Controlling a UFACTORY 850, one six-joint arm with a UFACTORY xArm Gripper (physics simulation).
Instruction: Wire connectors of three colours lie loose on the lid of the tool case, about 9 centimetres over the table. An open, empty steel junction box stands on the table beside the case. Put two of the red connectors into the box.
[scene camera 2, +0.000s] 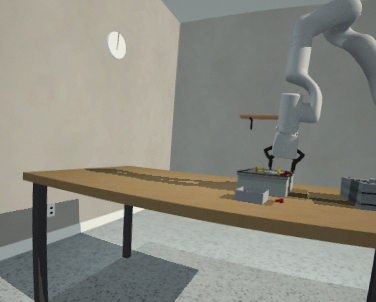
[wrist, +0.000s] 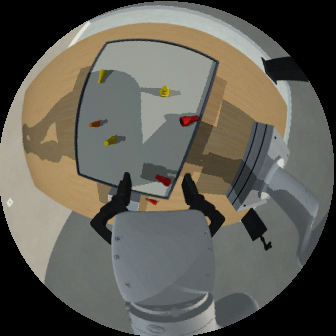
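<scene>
The tool case (scene camera 2: 277, 186) has a grey lid (wrist: 112, 167). On it, one red connector (wrist: 163, 180) lies near the close right corner and another red connector (wrist: 188, 120) at the right edge. A third red connector (scene camera 2: 279, 200) (wrist: 152, 201) lies on the table beside the steel junction box (scene camera 2: 251, 197) (wrist: 134, 199). My gripper (scene camera 2: 282, 168) (wrist: 156, 178) is open and empty, low over the lid's near end; in the wrist view its fingers appear on either side of the near red connector. A finger partly covers the box in the wrist view; its inside is not clearly visible.
Yellow connectors (wrist: 102, 76) (wrist: 164, 91) (wrist: 110, 141) and an orange connector (wrist: 94, 124) are spread over the lid's left and far parts. The robot's grey base (scene camera 2: 367, 192) (wrist: 255, 162) stands to the right on the wooden table (scene camera 2: 150, 192) (wrist: 50, 172).
</scene>
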